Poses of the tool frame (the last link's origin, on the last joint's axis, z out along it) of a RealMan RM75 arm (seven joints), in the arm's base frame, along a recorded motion.
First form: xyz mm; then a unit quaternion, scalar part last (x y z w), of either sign.
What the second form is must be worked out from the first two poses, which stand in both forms.
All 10 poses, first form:
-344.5 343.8 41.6 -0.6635 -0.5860 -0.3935 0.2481
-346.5 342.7 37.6 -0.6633 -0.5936 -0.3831 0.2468
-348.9 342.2 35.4 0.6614 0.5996 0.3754 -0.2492
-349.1 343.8 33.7 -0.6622 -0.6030 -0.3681 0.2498
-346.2 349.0 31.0 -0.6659 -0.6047 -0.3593 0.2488
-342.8 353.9 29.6 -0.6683 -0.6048 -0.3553 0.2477
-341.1 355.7 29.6 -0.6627 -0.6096 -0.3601 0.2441
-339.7 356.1 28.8 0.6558 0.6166 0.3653 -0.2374
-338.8 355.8 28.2 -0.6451 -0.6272 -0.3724 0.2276
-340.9 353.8 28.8 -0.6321 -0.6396 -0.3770 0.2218
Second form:
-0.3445 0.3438 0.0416 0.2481 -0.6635 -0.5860 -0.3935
-0.3465 0.3427 0.0376 0.2468 -0.6633 -0.5936 -0.3831
-0.3489 0.3422 0.0354 0.2492 -0.6614 -0.5996 -0.3754
-0.3491 0.3438 0.0337 0.2498 -0.6622 -0.6030 -0.3681
-0.3462 0.3490 0.0310 0.2488 -0.6659 -0.6047 -0.3593
-0.3428 0.3539 0.0296 0.2477 -0.6683 -0.6048 -0.3553
-0.3411 0.3557 0.0296 0.2441 -0.6627 -0.6096 -0.3601
-0.3397 0.3561 0.0288 0.2374 -0.6558 -0.6166 -0.3653
-0.3388 0.3558 0.0282 0.2276 -0.6451 -0.6272 -0.3724
-0.3409 0.3538 0.0288 0.2218 -0.6321 -0.6396 -0.3770

